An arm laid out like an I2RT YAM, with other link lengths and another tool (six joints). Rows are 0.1 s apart.
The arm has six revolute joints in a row. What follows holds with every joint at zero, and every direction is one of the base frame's. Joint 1 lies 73.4 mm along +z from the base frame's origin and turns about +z. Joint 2 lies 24 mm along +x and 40.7 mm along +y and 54.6 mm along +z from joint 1 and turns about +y. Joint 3 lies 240.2 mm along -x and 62.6 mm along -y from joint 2 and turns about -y. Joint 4 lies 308.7 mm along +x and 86.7 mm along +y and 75.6 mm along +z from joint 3 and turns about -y. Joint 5 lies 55.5 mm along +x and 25.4 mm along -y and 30.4 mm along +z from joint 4 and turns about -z. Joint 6 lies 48.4 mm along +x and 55.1 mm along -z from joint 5 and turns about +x. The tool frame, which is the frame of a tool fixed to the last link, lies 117 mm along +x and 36 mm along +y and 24 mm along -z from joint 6; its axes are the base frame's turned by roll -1.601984, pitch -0.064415 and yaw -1.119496 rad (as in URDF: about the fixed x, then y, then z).
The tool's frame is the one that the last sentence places.
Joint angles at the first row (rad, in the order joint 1, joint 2, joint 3, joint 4, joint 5, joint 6):
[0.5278, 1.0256, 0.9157, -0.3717, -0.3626, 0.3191]
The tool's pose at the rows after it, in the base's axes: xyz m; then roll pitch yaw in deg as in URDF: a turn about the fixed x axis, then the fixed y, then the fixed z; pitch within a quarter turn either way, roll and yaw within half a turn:
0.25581 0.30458 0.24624 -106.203 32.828 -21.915
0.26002 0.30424 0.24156 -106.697 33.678 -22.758
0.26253 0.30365 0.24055 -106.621 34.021 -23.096
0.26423 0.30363 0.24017 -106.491 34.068 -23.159
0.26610 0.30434 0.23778 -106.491 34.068 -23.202
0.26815 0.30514 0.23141 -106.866 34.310 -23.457
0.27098 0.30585 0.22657 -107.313 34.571 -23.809
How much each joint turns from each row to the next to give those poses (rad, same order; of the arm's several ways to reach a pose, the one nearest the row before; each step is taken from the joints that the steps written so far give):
[-0.0080, 0.0183, 0.0000, 0.0011, -0.0011, 0.0072]
[-0.0069, 0.0164, 0.0000, 0.0046, -0.0008, 0.0084]
[-0.0053, 0.0054, -0.0003, 0.0049, -0.0015, 0.0058]
[-0.0027, 0.0042, 0.0003, 0.0054, -0.0012, 0.0015]
[-0.0008, 0.0076, -0.0026, 0.0103, 0.0000, 0.0000]
[-0.0007, 0.0118, -0.0092, 0.0141, 0.0000, 0.0000]
[-0.0020, 0.0156, -0.0011, 0.0088, 0.0000, -0.0004]

